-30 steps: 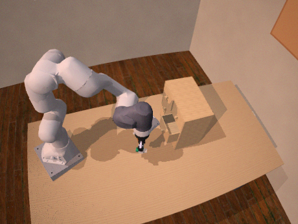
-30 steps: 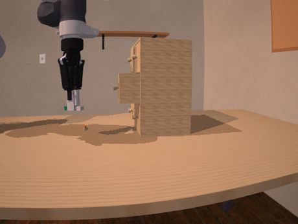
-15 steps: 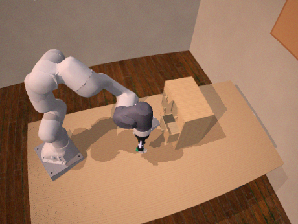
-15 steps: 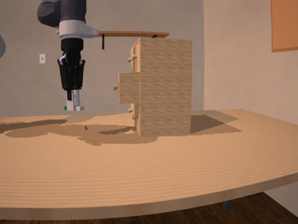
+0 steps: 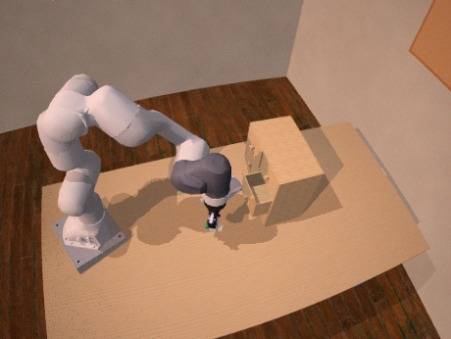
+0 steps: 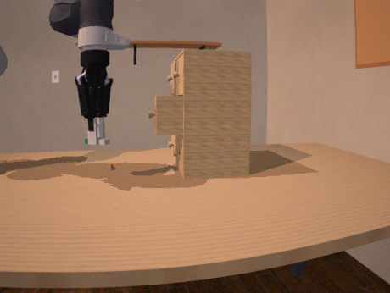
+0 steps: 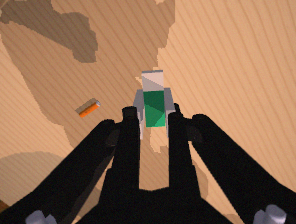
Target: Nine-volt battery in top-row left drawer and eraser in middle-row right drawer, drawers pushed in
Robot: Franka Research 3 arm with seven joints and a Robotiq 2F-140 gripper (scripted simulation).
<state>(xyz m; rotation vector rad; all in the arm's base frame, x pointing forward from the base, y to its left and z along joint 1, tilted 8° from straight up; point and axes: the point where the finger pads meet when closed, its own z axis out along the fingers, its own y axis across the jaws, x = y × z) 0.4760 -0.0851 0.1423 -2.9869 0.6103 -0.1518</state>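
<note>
Right now my hand is 30 mm above the green-and-white eraser and 10 mm short of it. The rest, counted from my hand: small orange object 130 mm to the left, 130 mm below; then red nine-volt battery 280 mm ahead, 210 mm to the left, 100 mm above.
</note>
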